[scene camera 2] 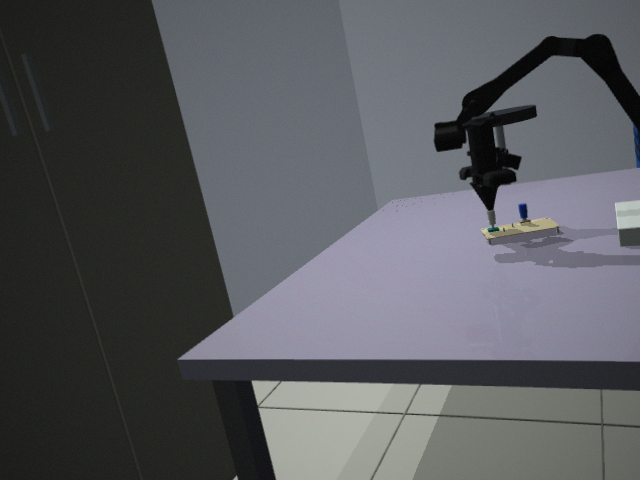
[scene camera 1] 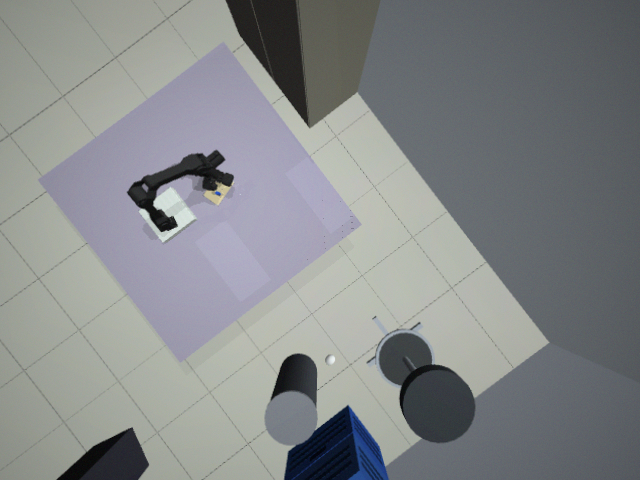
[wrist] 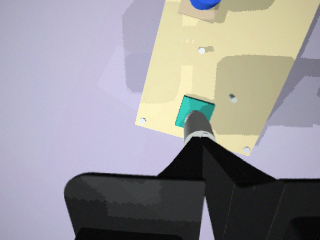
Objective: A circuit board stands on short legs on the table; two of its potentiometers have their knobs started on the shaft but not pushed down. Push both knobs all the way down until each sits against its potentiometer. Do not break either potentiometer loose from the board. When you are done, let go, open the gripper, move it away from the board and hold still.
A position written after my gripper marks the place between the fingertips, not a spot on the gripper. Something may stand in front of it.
Note:
I see my gripper (scene camera 2: pixel 490 210).
My gripper is seen too in the wrist view (wrist: pixel 198 144).

